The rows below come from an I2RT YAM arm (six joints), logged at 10 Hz.
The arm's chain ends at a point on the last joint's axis. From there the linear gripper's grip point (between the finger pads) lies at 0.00 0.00 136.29 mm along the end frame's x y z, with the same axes.
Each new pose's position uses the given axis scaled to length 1; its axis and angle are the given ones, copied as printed.
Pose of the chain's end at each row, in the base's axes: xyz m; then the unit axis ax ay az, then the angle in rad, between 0 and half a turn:
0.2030, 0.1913, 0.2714, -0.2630, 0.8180, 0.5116, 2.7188
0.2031, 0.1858, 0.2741, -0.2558, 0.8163, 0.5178, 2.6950
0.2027, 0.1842, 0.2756, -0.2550, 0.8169, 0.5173, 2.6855
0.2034, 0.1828, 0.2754, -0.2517, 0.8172, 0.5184, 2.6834
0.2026, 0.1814, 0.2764, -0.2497, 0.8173, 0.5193, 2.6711
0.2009, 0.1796, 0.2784, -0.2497, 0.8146, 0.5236, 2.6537
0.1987, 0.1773, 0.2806, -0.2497, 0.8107, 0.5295, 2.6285
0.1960, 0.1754, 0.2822, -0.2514, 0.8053, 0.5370, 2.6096
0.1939, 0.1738, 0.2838, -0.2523, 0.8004, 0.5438, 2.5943
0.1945, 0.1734, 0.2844, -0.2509, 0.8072, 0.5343, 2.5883
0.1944, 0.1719, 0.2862, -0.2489, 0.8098, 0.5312, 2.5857
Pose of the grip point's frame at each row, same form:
0.2137, 0.3151, 0.2153, -0.2630, 0.8180, 0.5116, 2.7188
0.2168, 0.3104, 0.2207, -0.2558, 0.8163, 0.5178, 2.6950
0.2176, 0.3088, 0.2225, -0.2550, 0.8169, 0.5173, 2.6855
0.2189, 0.3075, 0.2226, -0.2517, 0.8172, 0.5184, 2.6834
0.2197, 0.3062, 0.2244, -0.2497, 0.8173, 0.5193, 2.6711
0.2194, 0.3050, 0.2284, -0.2497, 0.8146, 0.5236, 2.6537
0.2192, 0.3035, 0.2334, -0.2497, 0.8107, 0.5295, 2.6285
0.2174, 0.3025, 0.2379, -0.2514, 0.8053, 0.5370, 2.6096
0.2160, 0.3017, 0.2421, -0.2523, 0.8004, 0.5438, 2.5943
0.2185, 0.3002, 0.2405, -0.2509, 0.8072, 0.5343, 2.5883
0.2193, 0.2982, 0.2416, -0.2489, 0.8098, 0.5312, 2.5857

